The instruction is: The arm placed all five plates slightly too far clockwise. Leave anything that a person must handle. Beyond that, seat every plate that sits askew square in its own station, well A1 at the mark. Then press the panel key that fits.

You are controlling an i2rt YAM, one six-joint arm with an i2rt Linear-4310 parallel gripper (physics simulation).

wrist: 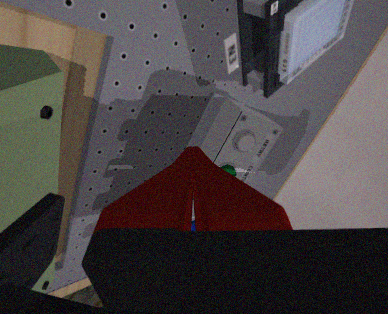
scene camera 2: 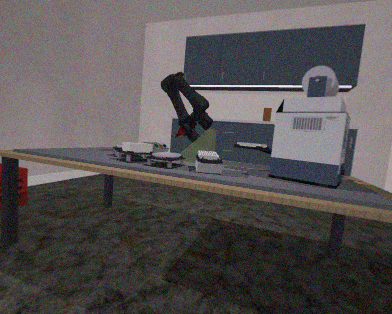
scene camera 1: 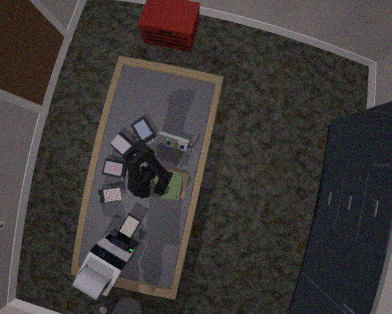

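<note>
My gripper [wrist: 192, 156] [scene camera 2: 180, 132] is shut and empty, its red fingertips above the panel [scene camera 1: 166, 136] [wrist: 227, 117]. In the wrist view a pale round key [wrist: 245, 141] beside the word RETRY shows beyond the tips. A green key [wrist: 228, 170] is partly hidden by the fingers, and a bit of blue shows through their slit. Five plates stand in an arc: a bluish plate [scene camera 1: 144, 128] [wrist: 315, 37] in a dark station labelled N3, a pale one [scene camera 1: 121, 144], a pinkish one [scene camera 1: 114, 168], a dotted white one [scene camera 1: 112, 195], and a cream one [scene camera 1: 131, 225] by the white instrument. Their exact seating is too small to tell.
A green sloped board [scene camera 1: 172, 186] [scene camera 2: 201, 146] [wrist: 30, 145] with a wooden edge stands beside the arm. The white instrument [scene camera 1: 107, 257] [scene camera 2: 310, 137] stands at one table end. A thin cable runs from the panel. A red cabinet [scene camera 1: 170, 22] stands beyond the table's other end.
</note>
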